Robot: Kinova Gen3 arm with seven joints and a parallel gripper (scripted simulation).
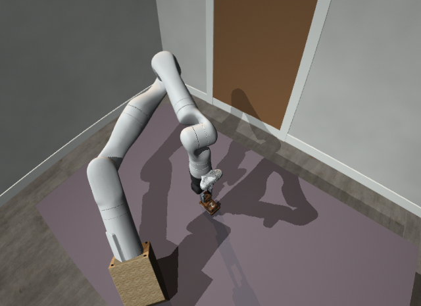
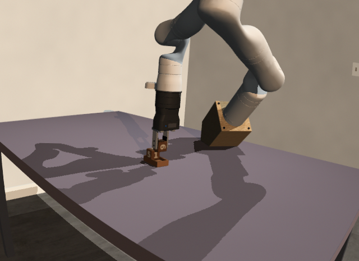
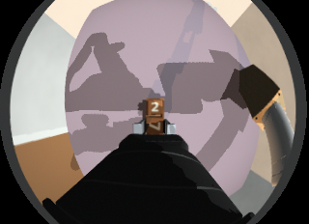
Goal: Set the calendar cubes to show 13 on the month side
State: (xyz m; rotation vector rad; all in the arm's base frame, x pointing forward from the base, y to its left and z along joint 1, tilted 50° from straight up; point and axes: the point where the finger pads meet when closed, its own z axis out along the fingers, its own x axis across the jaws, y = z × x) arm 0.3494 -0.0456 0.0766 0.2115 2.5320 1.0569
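Now: the tray 6 cm below my hand and 2 cm to the right of it.
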